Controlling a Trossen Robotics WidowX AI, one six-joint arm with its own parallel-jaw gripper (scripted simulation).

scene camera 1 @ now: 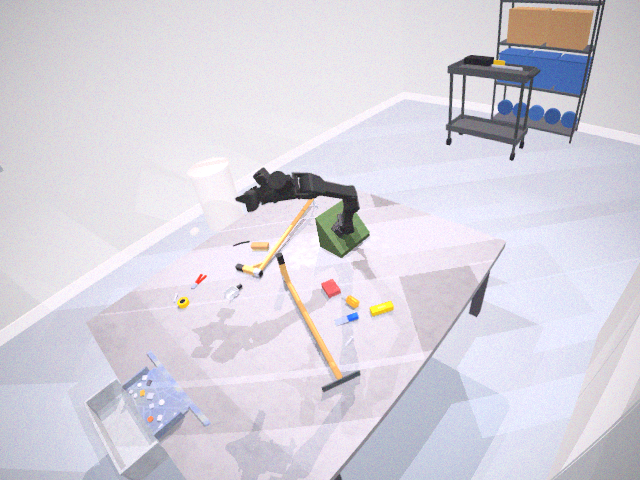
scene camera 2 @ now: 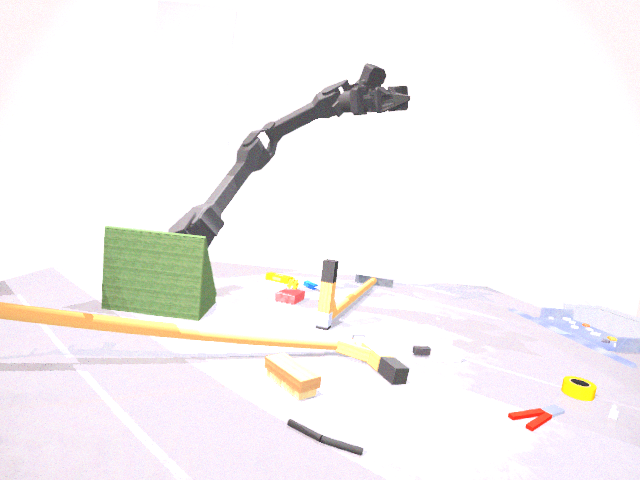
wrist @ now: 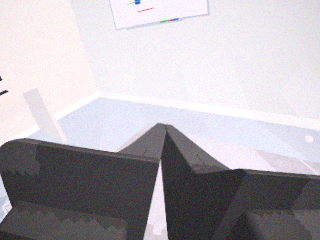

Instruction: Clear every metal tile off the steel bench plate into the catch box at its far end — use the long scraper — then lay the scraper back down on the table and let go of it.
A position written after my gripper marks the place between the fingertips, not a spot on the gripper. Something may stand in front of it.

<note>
My gripper (scene camera 2: 409,98) is shut, holding nothing. Also in view: a long scraper (scene camera 2: 327,309) and a wooden block (scene camera 2: 300,381).
The long scraper shows as well in scene camera 1 (scene camera 1: 340,380). My gripper also shows in scene camera 1 (scene camera 1: 235,199) and in the wrist view (wrist: 163,131). The wrist view misses the long scraper: it is out of frame. The wrist view does not show the wooden block, which is hidden by my gripper.
</note>
